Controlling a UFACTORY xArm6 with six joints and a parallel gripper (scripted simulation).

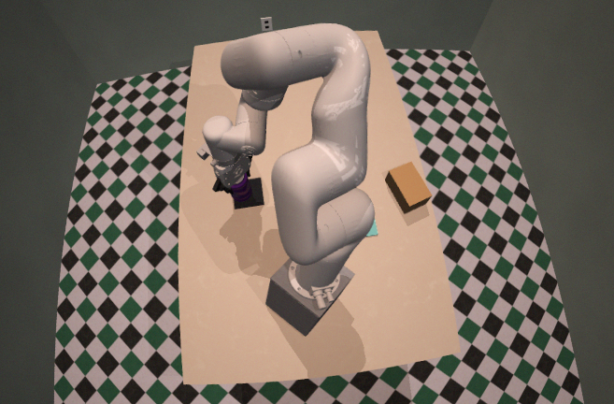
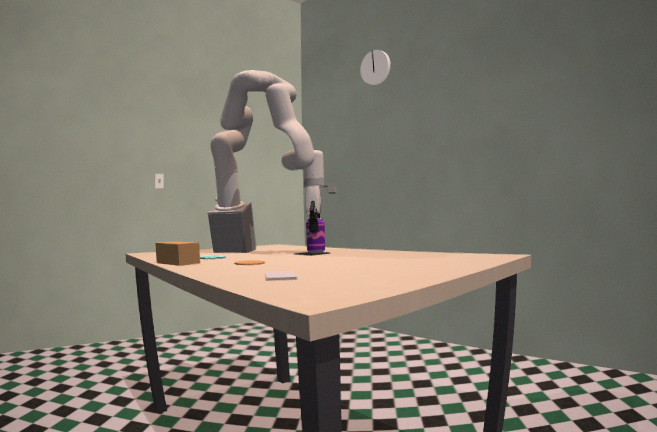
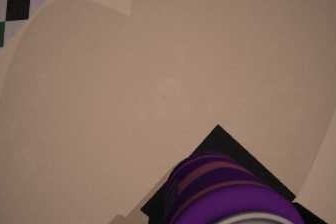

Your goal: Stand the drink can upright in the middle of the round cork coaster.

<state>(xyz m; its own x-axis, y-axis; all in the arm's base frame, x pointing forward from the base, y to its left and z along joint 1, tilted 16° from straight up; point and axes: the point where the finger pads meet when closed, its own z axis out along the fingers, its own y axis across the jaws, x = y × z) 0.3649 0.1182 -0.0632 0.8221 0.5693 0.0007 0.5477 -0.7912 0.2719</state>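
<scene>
My hand is 30 mm above the drink can. From my hand the other things lie so: thin teal piece: 330 mm to the right, 210 mm behind, 90 mm below; then black square coaster: 90 mm below, 20 mm to the right; then round cork coaster: 360 mm to the right, 90 mm below, 40 mm ahead.
</scene>
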